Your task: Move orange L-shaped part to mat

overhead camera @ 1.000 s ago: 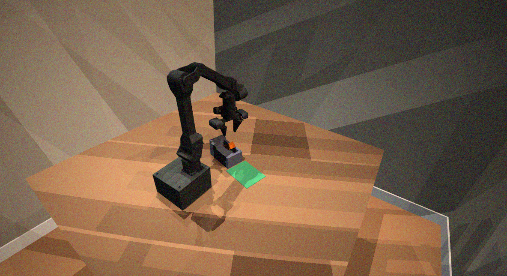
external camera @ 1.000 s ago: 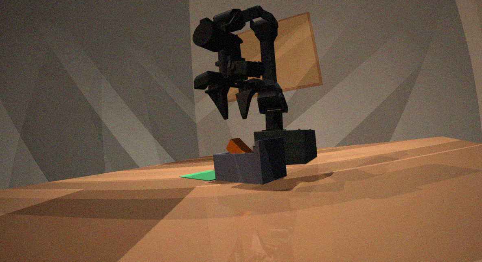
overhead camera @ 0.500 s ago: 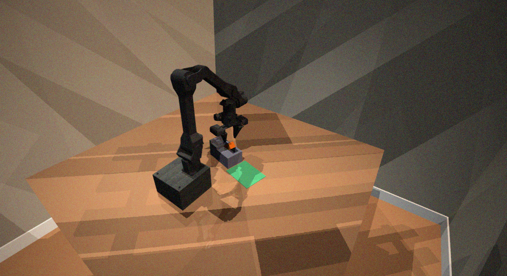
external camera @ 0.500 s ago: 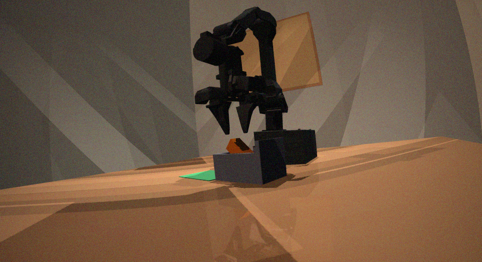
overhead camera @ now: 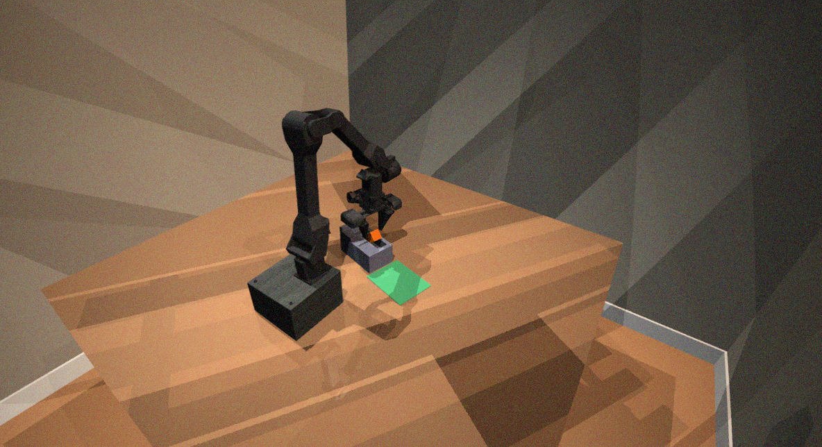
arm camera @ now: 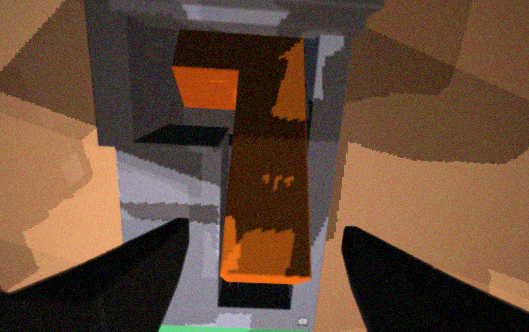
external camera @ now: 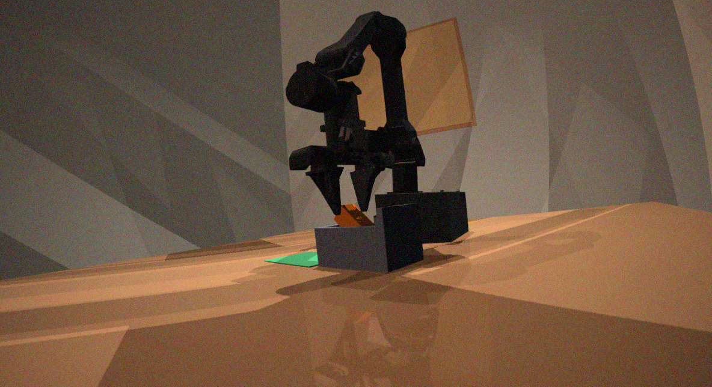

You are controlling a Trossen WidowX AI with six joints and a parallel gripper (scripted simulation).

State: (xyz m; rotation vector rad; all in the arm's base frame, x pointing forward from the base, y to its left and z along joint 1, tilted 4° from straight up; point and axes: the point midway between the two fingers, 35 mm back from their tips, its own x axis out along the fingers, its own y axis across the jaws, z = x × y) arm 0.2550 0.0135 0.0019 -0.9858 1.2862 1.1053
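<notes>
The orange L-shaped part is 4 cm to the left of my gripper tip, 4 cm below it and 1 cm behind it. The rest, counted from my gripper tip: green mat (14 cm to the right, 10 cm below, 5 cm behind).
</notes>
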